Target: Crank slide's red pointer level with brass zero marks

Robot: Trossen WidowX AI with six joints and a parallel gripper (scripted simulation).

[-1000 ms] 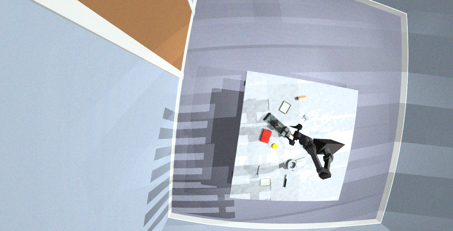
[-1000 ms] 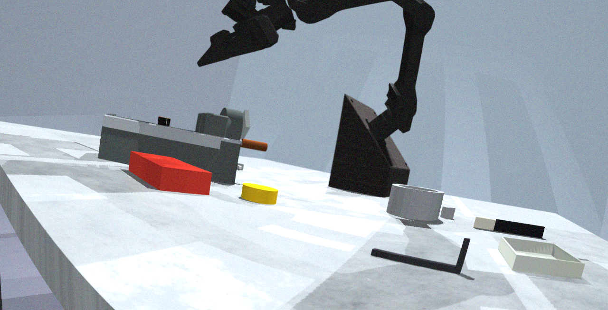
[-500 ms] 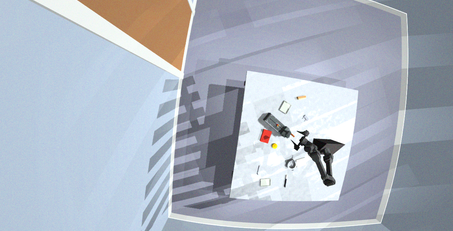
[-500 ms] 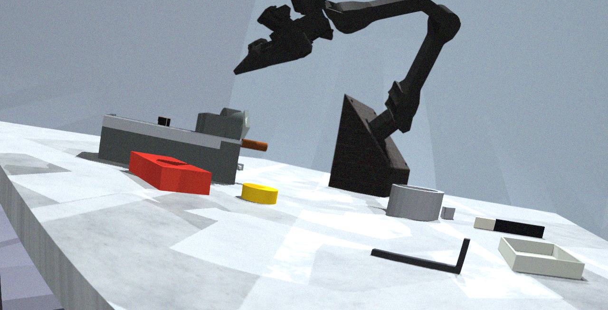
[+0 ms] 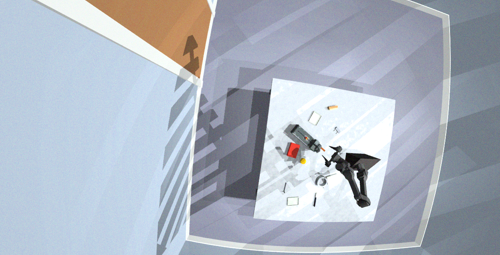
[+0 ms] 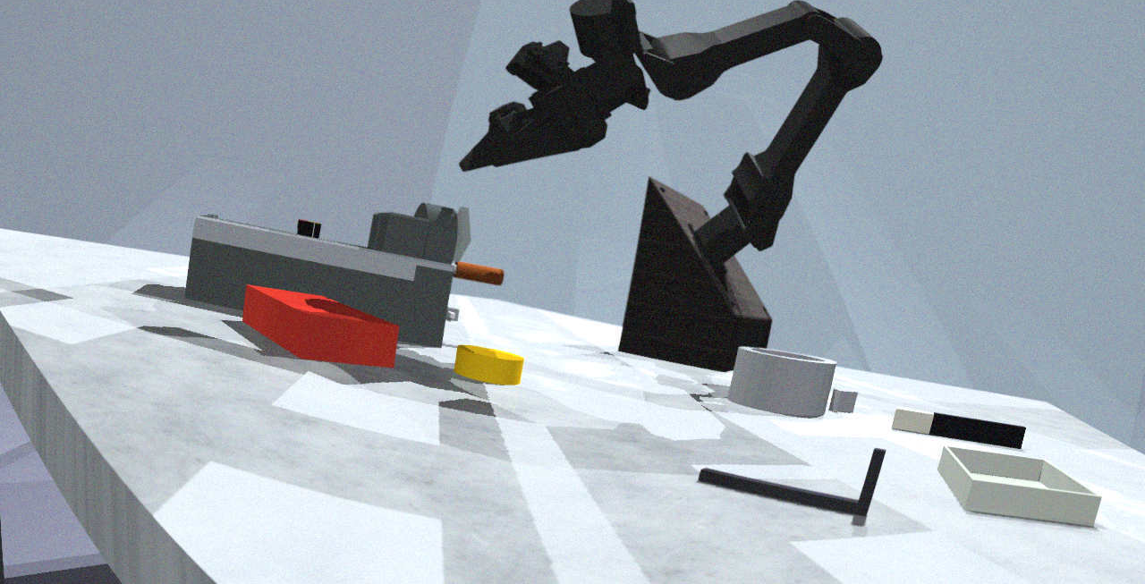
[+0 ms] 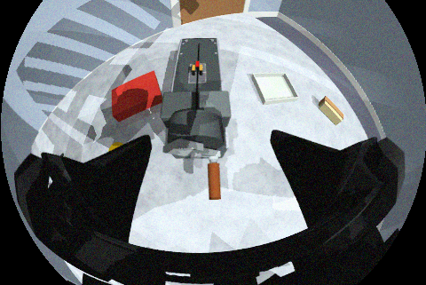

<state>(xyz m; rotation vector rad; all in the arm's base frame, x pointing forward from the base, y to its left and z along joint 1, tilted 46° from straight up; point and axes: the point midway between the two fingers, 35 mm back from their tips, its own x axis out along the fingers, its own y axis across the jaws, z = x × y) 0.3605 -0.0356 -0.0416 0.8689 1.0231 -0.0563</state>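
Now: the brown handle 30 mm behind my gripper tip, 10 mm to the left of it and 100 mm below it. The rest, counted from my gripper tip: yellow disc 100 mm ahead, 150 mm to the left, 160 mm below; then red pointer 160 mm ahead, 60 mm to the right, 90 mm below; then black L-shaped bar 190 mm ahead, 450 mm to the left, 160 mm below.
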